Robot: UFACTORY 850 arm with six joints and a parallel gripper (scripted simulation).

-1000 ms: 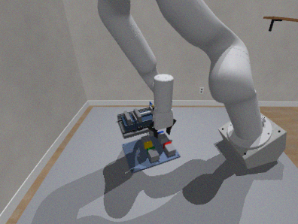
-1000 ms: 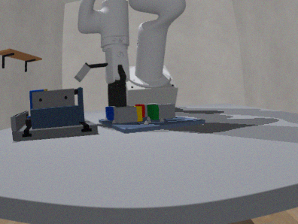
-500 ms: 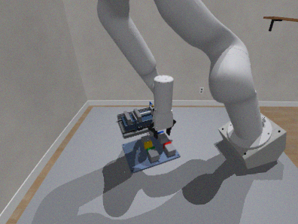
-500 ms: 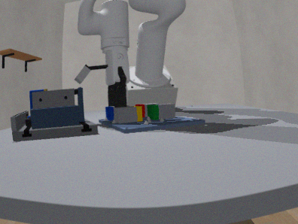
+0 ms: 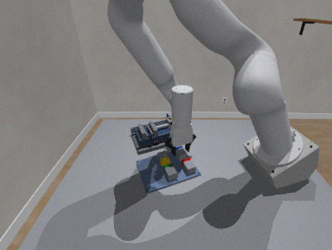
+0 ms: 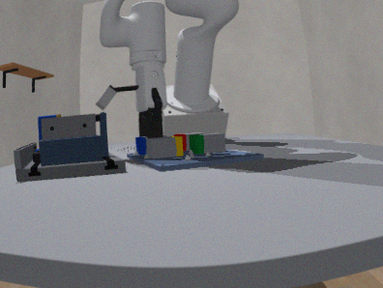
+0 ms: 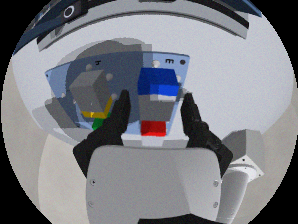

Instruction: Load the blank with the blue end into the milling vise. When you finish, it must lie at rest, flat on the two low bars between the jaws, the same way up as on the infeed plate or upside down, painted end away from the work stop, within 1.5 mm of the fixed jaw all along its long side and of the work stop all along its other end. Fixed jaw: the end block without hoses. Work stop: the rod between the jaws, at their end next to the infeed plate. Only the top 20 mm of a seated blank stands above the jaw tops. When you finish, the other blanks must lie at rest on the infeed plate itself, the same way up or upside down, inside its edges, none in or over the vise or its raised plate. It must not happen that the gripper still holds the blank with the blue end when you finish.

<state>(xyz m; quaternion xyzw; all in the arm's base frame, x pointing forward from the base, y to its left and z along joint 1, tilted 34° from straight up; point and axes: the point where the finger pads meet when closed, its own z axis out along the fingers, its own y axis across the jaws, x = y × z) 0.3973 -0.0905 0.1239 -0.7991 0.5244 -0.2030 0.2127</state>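
Now: the red-ended blank 8 cm to the left of my hand, 4 cm behind it and 2 cm below it. From my hand the other things lie so: green-ended blank: 12 cm to the left, 4 cm ahead, 2 cm below; then yellow-ended blank: 8 cm ahead, 4 cm to the left, 2 cm below; then plate: 8 cm to the left, 6 cm ahead, 4 cm below.
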